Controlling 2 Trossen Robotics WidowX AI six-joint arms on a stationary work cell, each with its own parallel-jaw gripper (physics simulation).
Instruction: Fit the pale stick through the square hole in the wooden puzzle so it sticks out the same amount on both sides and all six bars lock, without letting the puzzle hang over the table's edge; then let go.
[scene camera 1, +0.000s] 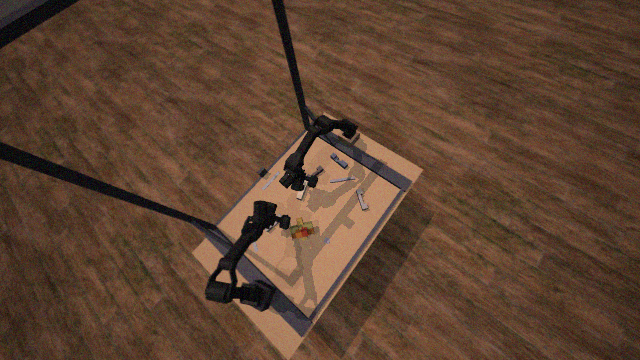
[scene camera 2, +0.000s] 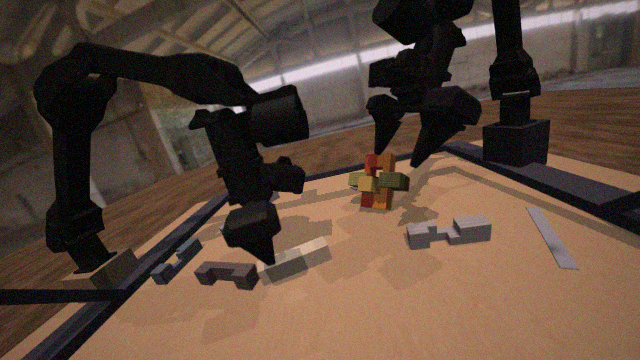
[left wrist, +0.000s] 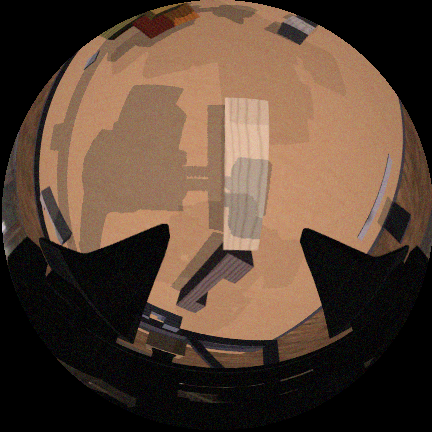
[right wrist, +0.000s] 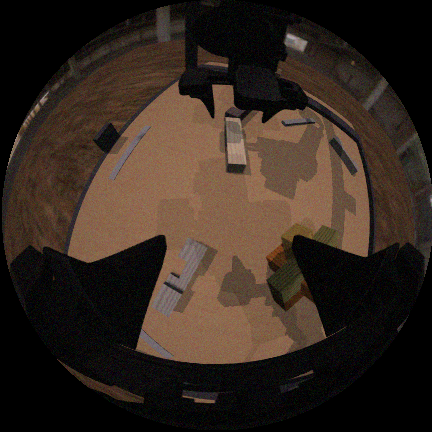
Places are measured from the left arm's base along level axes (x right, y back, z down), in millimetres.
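Pixels of known places: left gripper, fingertip midpoint: (scene camera 1: 304, 183) (scene camera 2: 270, 246) (left wrist: 238, 233) (right wrist: 238, 118); right gripper, fingertip midpoint: (scene camera 1: 280, 212) (scene camera 2: 392, 160) (right wrist: 231, 242); left arm's base, origin of the base link: (scene camera 1: 349, 133) (scene camera 2: 96, 263) (left wrist: 162, 352); right arm's base, origin of the base link: (scene camera 1: 257, 295) (scene camera 2: 514, 123).
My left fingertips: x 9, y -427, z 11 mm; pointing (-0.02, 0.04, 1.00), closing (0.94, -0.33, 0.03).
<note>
Ahead of a thing's pixels: the offset from my left fingertips to its top centre.
The pale stick @[dx -5, dy -29, dz +24 mm] (scene camera 1: 301, 194) (scene camera 2: 317, 250) (left wrist: 247, 130) (right wrist: 236, 150) lies flat on the table. The coloured wooden puzzle (scene camera 1: 302, 230) (scene camera 2: 368, 183) (left wrist: 156, 25) (right wrist: 287, 282) stands apart from it on the table; its square hole cannot be made out. My left gripper (left wrist: 238, 233) (right wrist: 238, 118) is open and empty above the stick's end near the brown bar, a fingertip to either side. In scene camera 2 its far finger is partly hidden. My right gripper (scene camera 2: 396, 159) (right wrist: 231, 242) is open and empty, above and beside the puzzle, with one finger partly covering it in the right wrist view.
A brown notched bar @[dx +8, dy +97, dz +24 mm] (scene camera 2: 227, 274) (left wrist: 215, 281) lies against or very near the stick's end. A grey notched bar @[dx -6, dy -282, dz +24 mm] (scene camera 2: 471, 230) (right wrist: 192, 270) lies near the puzzle. A blue-grey notched bar @[dx -59, dy +258, dz +24 mm] (scene camera 1: 339, 160) (scene camera 2: 175, 262) and a thin grey strip @[dx +29, dy -423, dz +53 mm] (scene camera 2: 552, 240) lie farther out. Dark rails edge the table.
</note>
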